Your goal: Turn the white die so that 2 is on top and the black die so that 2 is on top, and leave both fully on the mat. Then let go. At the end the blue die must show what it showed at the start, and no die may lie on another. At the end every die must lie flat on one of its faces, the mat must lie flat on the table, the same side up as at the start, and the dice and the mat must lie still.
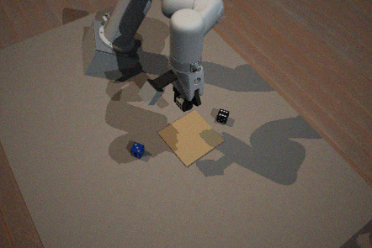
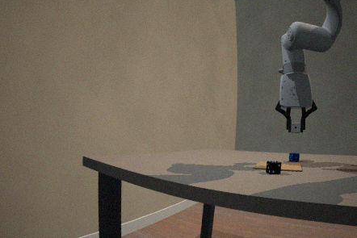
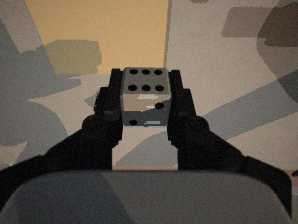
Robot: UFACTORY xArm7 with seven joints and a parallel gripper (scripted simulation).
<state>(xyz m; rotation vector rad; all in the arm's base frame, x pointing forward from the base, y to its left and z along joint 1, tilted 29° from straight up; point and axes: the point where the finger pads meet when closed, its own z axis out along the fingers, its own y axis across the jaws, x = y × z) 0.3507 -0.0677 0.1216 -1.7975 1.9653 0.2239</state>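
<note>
Now: hand 12 cm above the tan mat, 5 cm short of it and 1 cm to the left of it. From my hand the other things lie so: blue die: 16 cm to the right, 11 cm below; white die: 1 cm below; black die: 11 cm to the left, 11 cm below, 5 cm ahead.
</note>
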